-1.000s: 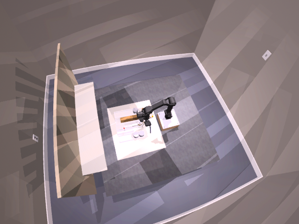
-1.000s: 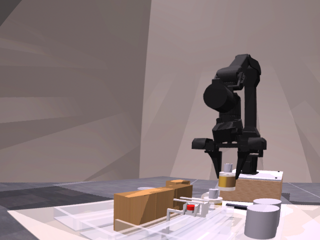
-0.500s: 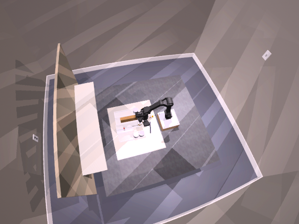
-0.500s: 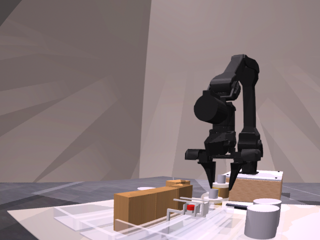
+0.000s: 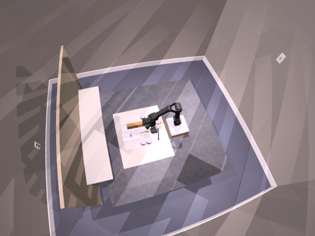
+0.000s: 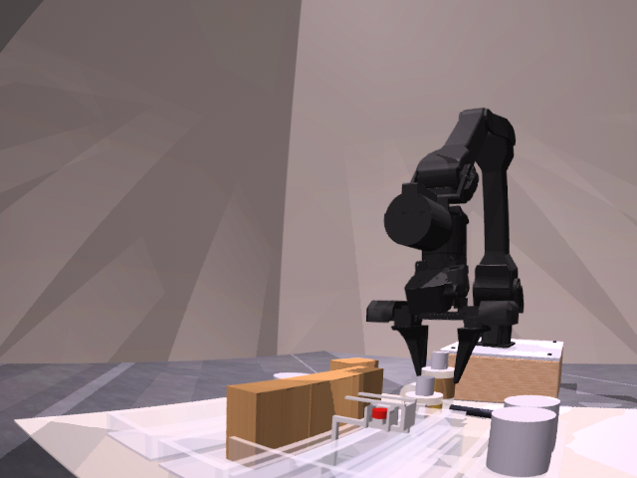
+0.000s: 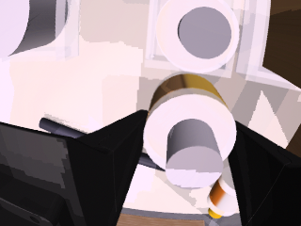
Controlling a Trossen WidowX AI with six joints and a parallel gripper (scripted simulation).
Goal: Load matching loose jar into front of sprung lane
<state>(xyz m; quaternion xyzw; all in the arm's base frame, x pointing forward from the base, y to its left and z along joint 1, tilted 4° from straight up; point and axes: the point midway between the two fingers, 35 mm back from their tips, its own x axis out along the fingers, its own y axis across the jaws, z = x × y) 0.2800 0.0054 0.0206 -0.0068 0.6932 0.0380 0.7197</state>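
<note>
My gripper tip is 70 mm past the black pen, 60 mm to the right of it and 50 mm above it. Also, from my gripper tip: red button (230 mm ahead, 50 mm to the left, 10 mm above).
</note>
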